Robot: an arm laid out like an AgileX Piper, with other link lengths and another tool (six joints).
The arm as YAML. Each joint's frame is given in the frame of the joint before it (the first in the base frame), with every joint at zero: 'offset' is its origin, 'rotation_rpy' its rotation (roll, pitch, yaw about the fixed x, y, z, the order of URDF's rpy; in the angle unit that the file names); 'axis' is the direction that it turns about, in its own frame. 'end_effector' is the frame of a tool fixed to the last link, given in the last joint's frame.
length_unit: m
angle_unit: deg
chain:
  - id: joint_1
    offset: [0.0, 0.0, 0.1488]
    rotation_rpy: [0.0, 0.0, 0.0]
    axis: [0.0, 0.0, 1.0]
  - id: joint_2
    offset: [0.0, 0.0, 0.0]
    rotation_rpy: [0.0, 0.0, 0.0]
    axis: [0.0, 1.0, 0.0]
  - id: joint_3
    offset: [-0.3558, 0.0, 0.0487]
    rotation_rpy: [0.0, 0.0, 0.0]
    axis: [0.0, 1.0, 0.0]
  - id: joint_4
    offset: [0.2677, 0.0, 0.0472]
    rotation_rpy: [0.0, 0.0, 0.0]
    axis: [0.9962, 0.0, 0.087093]
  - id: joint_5
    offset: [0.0, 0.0, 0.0]
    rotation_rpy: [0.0, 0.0, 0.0]
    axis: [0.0, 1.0, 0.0]
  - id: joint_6
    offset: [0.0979, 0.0, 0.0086]
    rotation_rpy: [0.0, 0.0, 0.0]
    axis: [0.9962, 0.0, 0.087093]
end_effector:
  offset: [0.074, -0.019, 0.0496]
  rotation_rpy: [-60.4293, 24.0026, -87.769]
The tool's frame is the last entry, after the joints.
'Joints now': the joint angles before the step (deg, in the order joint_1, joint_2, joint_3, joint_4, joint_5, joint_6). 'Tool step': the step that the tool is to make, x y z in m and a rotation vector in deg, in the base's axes. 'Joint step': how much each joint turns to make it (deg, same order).
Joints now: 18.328 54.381 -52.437 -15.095 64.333 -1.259
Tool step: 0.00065 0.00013 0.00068 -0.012 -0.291 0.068
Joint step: -0.002 0.001 0.000 -0.098 -0.283 -0.002
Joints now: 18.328 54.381 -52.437 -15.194 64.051 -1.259
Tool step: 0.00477 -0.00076 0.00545 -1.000 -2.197 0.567
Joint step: 0.000 0.001 -0.002 -1.536 -1.882 -0.158
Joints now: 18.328 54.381 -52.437 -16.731 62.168 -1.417
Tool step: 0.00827 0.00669 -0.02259 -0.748 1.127 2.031
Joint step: -0.002 1.508 3.648 0.150 -4.272 -0.978
